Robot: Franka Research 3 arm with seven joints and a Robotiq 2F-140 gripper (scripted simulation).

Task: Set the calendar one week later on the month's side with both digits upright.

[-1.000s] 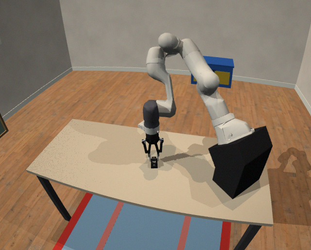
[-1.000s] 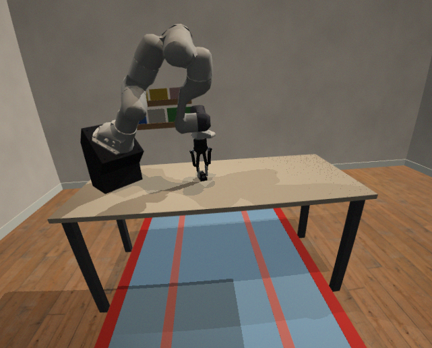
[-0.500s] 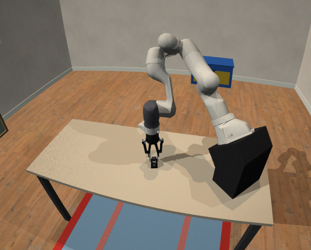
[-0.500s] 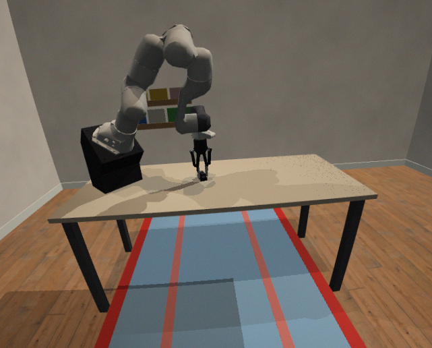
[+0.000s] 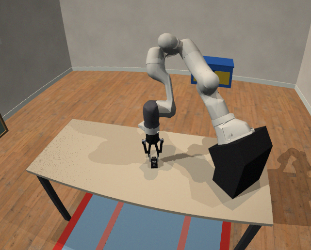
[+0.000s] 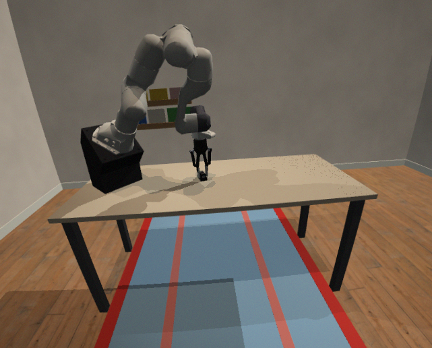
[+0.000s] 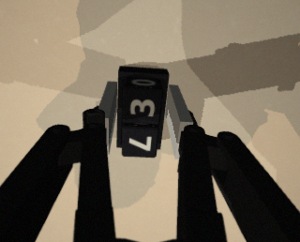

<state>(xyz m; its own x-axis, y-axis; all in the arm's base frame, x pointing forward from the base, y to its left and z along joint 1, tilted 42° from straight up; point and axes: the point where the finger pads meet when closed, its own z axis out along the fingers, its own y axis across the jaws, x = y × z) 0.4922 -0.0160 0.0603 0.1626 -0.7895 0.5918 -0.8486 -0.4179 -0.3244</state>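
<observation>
The black tray lies 2 cm to the left of my hand and 4 cm below it.
</observation>
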